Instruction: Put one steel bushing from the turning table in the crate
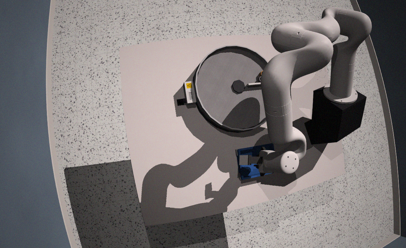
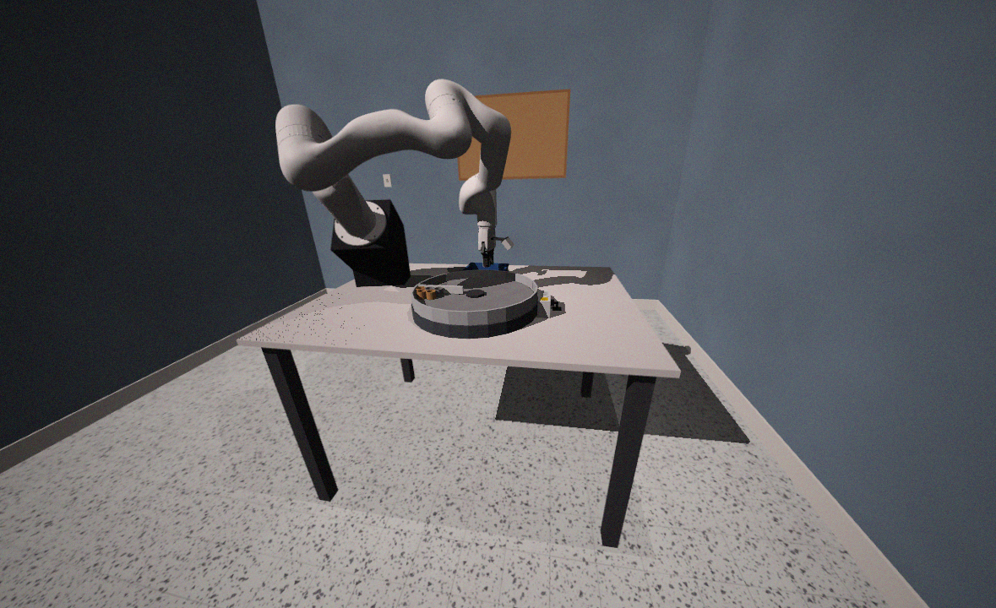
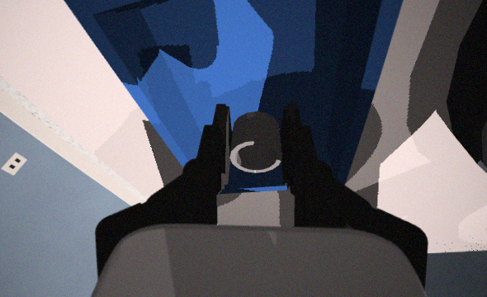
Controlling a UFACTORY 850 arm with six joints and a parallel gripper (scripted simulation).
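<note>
Now: hand 10 mm past the blue crate and 50 mm above it. Round my hand: grey turning table (50 mm behind, 360 mm to the right, 30 mm below).
</note>
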